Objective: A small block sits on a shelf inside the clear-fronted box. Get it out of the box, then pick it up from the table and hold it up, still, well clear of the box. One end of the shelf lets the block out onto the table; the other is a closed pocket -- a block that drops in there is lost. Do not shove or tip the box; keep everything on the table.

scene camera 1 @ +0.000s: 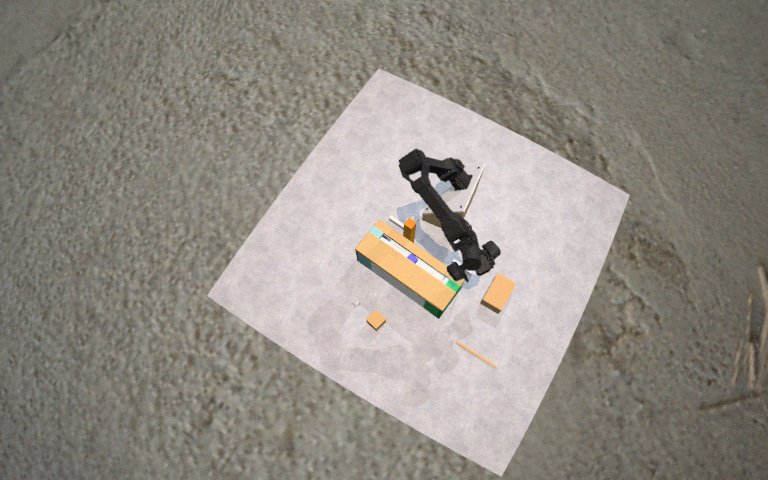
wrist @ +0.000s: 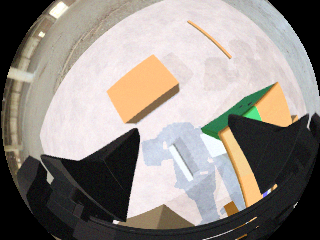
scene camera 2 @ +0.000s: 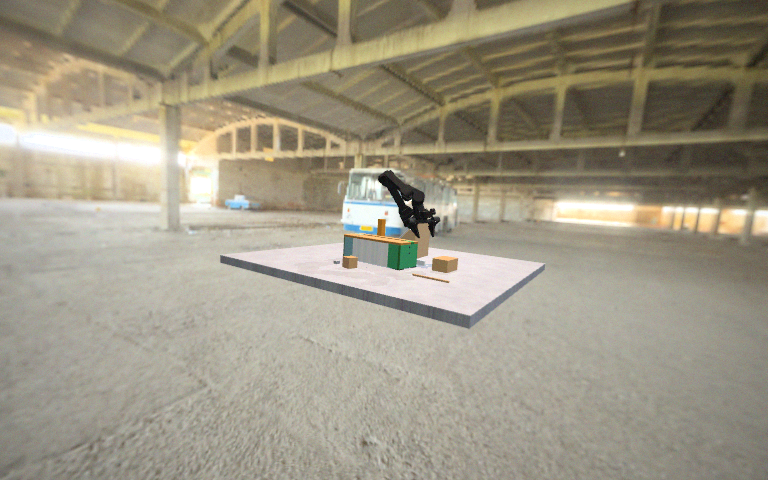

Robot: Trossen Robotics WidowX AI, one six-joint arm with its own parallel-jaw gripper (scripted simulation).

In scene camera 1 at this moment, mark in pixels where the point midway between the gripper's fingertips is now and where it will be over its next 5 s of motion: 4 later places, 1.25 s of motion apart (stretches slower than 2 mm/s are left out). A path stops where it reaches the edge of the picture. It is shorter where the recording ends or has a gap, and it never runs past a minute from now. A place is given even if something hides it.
My gripper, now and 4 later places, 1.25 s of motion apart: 477, 275; 412, 251; 397, 242; 406, 238; 411, 239
